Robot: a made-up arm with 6 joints. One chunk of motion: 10 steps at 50 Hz.
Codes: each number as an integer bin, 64 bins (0 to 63) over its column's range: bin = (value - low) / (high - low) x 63, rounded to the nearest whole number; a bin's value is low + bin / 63 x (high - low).
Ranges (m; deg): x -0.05..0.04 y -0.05..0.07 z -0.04..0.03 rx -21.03..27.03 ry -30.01..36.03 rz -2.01..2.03
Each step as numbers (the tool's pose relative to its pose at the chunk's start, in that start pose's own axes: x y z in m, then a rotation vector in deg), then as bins.
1 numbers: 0.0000 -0.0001 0.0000 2.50 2.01 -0.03
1 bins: 35 26 36 31 31 31
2 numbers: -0.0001 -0.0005 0.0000 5.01 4.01 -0.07
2 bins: 35 26 36 34 32 30
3 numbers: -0.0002 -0.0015 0.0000 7.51 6.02 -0.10
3 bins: 35 25 36 37 34 30
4 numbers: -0.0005 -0.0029 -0.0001 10.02 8.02 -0.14
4 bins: 35 25 36 41 36 29
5 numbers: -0.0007 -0.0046 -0.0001 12.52 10.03 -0.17
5 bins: 35 24 36 44 38 29
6 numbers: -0.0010 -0.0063 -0.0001 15.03 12.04 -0.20
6 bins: 34 23 36 47 40 28
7 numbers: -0.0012 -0.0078 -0.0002 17.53 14.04 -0.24
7 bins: 34 22 36 51 42 28
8 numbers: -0.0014 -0.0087 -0.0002 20.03 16.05 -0.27
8 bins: 34 22 36 54 44 27
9 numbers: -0.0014 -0.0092 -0.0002 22.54 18.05 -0.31
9 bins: 34 21 36 57 46 27
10 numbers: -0.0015 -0.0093 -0.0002 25.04 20.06 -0.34
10 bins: 34 21 36 60 48 26
